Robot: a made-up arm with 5 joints.
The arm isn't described. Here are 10 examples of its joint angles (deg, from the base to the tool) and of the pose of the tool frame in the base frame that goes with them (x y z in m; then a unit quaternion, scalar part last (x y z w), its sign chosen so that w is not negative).
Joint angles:
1: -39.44 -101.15 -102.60 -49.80 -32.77
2: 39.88 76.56 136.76 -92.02 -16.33
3: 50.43 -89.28 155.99 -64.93 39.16
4: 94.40 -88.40 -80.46 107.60 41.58
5: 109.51 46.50 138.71 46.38 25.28
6: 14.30 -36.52 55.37 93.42 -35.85
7: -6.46 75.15 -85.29 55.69 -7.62
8: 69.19 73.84 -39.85 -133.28 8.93
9: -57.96 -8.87 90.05 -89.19 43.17
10: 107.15 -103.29 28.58 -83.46 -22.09
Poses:
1: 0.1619 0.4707 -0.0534 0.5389 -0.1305 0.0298 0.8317
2: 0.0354 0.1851 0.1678 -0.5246 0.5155 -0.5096 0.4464
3: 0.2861 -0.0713 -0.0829 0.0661 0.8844 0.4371 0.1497
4: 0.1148 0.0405 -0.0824 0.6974 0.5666 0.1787 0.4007
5: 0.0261 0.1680 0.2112 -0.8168 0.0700 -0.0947 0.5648
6: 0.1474 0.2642 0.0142 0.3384 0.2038 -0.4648 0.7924
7: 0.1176 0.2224 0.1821 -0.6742 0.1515 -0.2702 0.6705
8: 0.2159 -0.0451 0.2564 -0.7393 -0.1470 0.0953 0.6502
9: 0.2595 0.0724 -0.0057 0.1415 -0.8018 -0.0418 0.5791
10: 0.0187 0.2187 -0.0995 0.4762 0.0575 0.0798 0.8738
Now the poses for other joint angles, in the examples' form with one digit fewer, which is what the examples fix.
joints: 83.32 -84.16 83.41 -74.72 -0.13
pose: -0.030 0.052 -0.070 0.591 0.410 0.448 0.530
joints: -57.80 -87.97 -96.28 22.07 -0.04
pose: 0.184 0.427 -0.074 0.598 -0.356 -0.357 0.623
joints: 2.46 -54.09 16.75 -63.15 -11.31
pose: 0.010 0.130 0.076 0.640 0.549 0.334 0.421
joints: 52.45 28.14 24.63 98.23 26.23
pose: 0.187 0.231 0.144 0.047 0.059 -0.974 0.216
